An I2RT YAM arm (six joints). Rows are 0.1 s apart.
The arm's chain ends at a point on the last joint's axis. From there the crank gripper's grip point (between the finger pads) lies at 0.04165 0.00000 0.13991 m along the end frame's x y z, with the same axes.
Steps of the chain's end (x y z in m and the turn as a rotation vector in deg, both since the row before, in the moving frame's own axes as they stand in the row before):
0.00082, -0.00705, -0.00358, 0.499, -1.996, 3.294
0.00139, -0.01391, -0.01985, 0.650, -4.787, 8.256
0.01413, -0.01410, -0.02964, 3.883, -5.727, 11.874
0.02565, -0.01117, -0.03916, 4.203, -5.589, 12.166
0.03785, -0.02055, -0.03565, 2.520, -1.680, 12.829
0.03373, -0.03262, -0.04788, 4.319, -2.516, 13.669
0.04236, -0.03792, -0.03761, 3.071, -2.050, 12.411
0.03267, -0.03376, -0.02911, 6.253, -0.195, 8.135
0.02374, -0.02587, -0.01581, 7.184, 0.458, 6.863
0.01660, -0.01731, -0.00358, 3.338, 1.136, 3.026
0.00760, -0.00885, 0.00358, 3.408, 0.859, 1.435
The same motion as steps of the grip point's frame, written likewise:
-0.00411, -0.00602, -0.00221, 0.499, -1.996, 3.294
-0.01071, -0.01038, -0.01685, 0.650, -4.787, 8.256
0.00016, -0.01652, -0.02624, 3.883, -5.727, 11.874
0.01209, -0.01417, -0.03585, 4.203, -5.589, 12.166
0.03341, -0.01789, -0.03443, 2.520, -1.680, 12.829
0.02768, -0.03402, -0.04623, 4.319, -2.516, 13.669
0.03721, -0.03699, -0.03618, 3.071, -2.050, 12.411
0.03286, -0.04311, -0.02948, 6.253, -0.195, 8.135
0.02560, -0.03827, -0.01693, 7.184, 0.458, 6.863
0.01952, -0.02316, -0.00461, 3.338, 1.136, 3.026
0.00978, -0.01608, 0.00272, 3.408, 0.859, 1.435

